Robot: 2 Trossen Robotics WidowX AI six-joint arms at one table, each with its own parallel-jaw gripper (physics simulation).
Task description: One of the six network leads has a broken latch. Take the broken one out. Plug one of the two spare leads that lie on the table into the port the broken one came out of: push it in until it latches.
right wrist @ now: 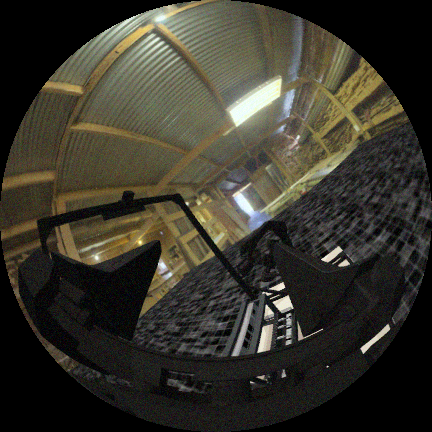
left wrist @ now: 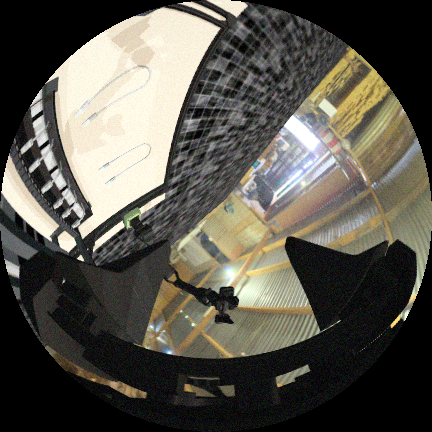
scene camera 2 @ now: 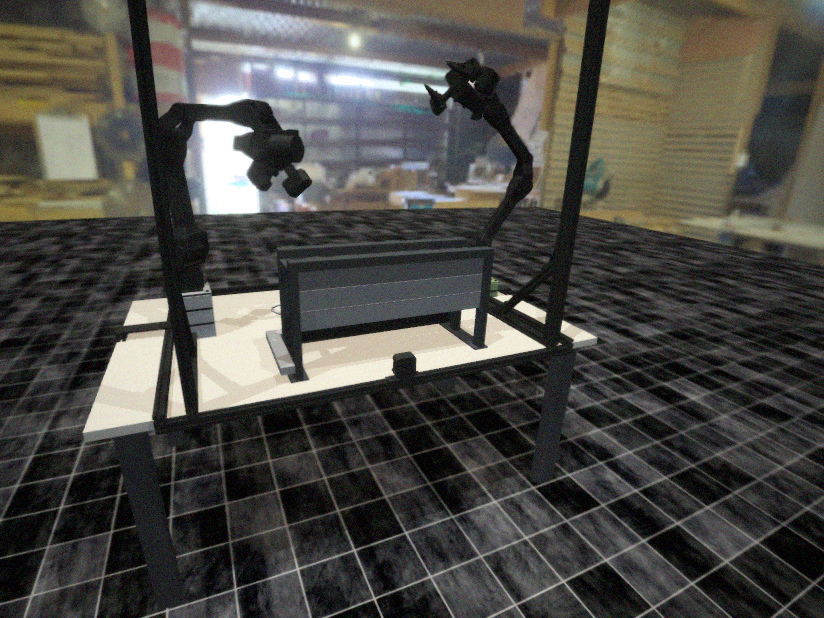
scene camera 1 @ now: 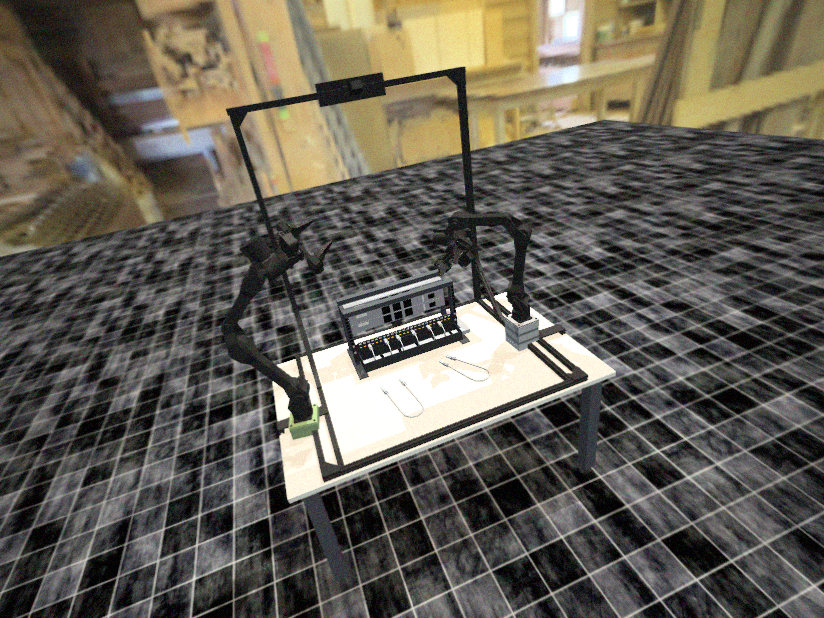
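Where they show: left gripper, fingertip midpoint: (left wrist: 229,244) (scene camera 2: 298,169) (scene camera 1: 447,269); right gripper, fingertip midpoint: (right wrist: 218,248) (left wrist: 234,314) (scene camera 2: 435,74) (scene camera 1: 322,230); left arm's base, origin of the base link: (scene camera 2: 189,288) (scene camera 1: 521,317); right arm's base, origin of the base link: (left wrist: 133,220) (scene camera 1: 303,415).
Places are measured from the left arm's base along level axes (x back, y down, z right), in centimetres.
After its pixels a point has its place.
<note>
Two spare leads lie looped on the table: one lead (scene camera 1: 384,391) {x -62.3, y 11.4, z 1.6 cm} (left wrist: 103,167) {x -53.7, y 11.3, z 3.8 cm} left of centre in scene camera 1, the other lead (scene camera 1: 451,357) {x -30.5, y 11.3, z 6.1 cm} (left wrist: 82,107) {x -30.0, y 10.9, z 6.4 cm} to its right. The rack (scene camera 1: 362,322) {x -58.6, y -2.9, z 32.5 cm} (scene camera 2: 392,286) {x -40.6, y -6.7, z 36.8 cm} stands behind them, with the row of six leads (scene camera 1: 401,337) {x -46.7, y 3.2, z 20.1 cm} along its lower front. Which latch is broken is too small to tell. My left gripper (scene camera 1: 440,256) {x -29.1, y -30.0, z 3.4 cm} (scene camera 2: 278,180) (left wrist: 229,244) {x -29.1, y -30.0, z 3.4 cm} is open and empty, above the rack's right end in scene camera 1. My right gripper (scene camera 1: 321,233) {x -70.0, y -57.0, z 1.2 cm} (scene camera 2: 437,73) {x -70.0, y -57.0, z 1.2 cm} (right wrist: 218,248) {x -70.0, y -57.0, z 1.2 cm} is open and empty, raised high above the rack's left end there.
A black gantry frame (scene camera 1: 467,146) {x 2.6, y -62.9, z 39.5 cm} (scene camera 2: 577,166) {x -82.4, y -33.9, z 46.7 cm} rises over the table (scene camera 1: 362,439) {x -77.3, y 12.2, z -16.8 cm}. The left arm's grey base block (scene camera 1: 521,331) {x -3.6, y 2.7, z -5.0 cm} (scene camera 2: 201,312) {x -2.1, y 5.1, z 5.0 cm} and the right arm's green base block (scene camera 1: 304,425) {x -94.1, y 6.8, z -5.1 cm} (left wrist: 132,218) {x -89.7, y 6.0, z 0.2 cm} stand near opposite table ends. Dark rails run along the table edges.
</note>
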